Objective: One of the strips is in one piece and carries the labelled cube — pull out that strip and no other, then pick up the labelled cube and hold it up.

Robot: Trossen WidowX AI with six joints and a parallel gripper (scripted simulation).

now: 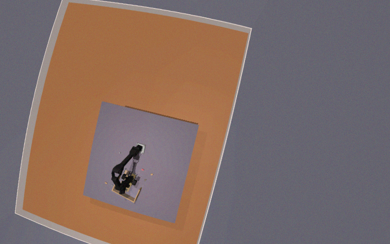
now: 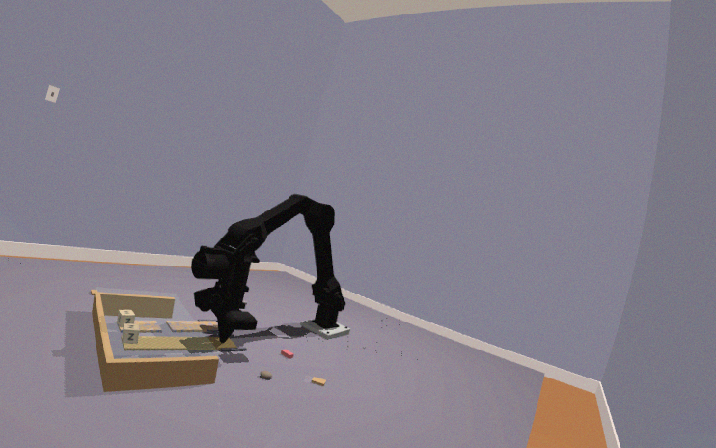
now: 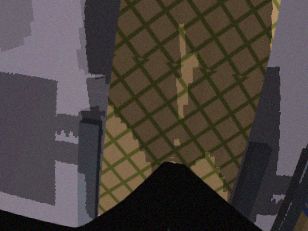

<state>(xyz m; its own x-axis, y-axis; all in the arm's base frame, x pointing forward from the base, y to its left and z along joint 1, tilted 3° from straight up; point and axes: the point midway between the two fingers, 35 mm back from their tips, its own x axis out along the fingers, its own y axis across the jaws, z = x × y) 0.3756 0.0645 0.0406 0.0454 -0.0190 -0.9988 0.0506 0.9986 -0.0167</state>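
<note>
Now: gripper tip 100 mm short of the lattice strip. Also, from my gripper tip: brown lump (160 mm to the left, 30 mm behind); pink piece (140 mm behind, 80 mm to the left).
</note>
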